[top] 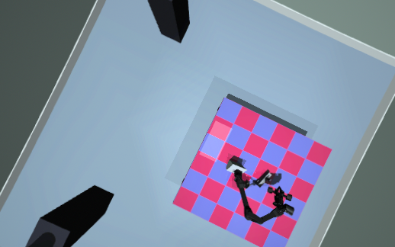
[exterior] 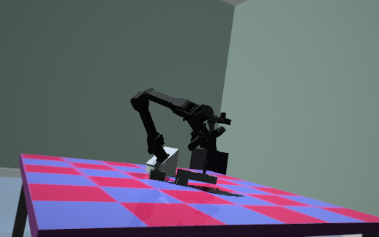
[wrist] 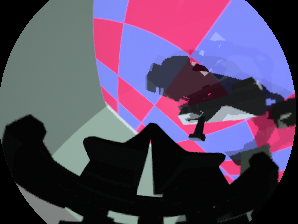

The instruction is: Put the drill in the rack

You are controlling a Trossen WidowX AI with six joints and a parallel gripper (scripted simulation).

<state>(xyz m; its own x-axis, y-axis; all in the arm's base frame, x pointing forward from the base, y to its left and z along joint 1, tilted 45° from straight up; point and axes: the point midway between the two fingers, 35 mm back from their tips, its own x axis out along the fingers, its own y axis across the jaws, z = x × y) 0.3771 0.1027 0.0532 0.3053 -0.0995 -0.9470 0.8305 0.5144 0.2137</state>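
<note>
Now: the dark key pin 8 cm behind my gripper tip and 7 cm below it. Round my gripper tip: grey rack: 22 cm behind, 16 cm to the right, 14 cm below; drill: 11 cm below, 10 cm behind, 5 cm to the right; grey housing block: 12 cm below, 9 cm behind, 3 cm to the right.
</note>
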